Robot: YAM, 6 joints.
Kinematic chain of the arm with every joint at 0, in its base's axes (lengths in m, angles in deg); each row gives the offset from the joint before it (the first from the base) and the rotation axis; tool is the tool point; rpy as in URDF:
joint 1: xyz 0 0 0.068 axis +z
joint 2: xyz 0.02 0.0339 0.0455 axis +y
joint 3: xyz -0.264 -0.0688 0 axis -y
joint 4: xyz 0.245 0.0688 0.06 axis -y
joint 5: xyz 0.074 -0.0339 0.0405 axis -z
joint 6: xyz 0.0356 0 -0.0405 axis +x
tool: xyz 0 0 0 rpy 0 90 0
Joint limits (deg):
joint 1: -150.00..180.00
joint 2: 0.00..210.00
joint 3: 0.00..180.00
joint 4: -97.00..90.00
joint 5: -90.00..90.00
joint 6: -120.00..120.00
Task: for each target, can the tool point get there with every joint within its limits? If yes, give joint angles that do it. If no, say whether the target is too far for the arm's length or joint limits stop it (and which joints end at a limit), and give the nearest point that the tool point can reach.
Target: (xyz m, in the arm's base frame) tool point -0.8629 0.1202 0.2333
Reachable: no: too far | nearest point -0.6336 0.0883 0.2007 | short by 0.234 m
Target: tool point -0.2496 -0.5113 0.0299
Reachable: yes | joints -115.36 156.73 107.71 26.18 10.60 83.99
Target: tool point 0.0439 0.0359 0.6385
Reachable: yes | joints -116.36 55.99 134.31 -45.89 -41.06 -55.96
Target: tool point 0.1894 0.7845 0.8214
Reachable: no: too far | nearest point 0.1139 0.4718 0.5320 | short by 0.433 m
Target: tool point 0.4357 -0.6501 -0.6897
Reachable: no: too far | nearest point 0.2638 -0.3937 -0.3017 | short by 0.496 m
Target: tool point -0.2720 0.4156 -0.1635
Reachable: yes | joints 121.28 183.21 106.36 56.14 -27.88 66.76
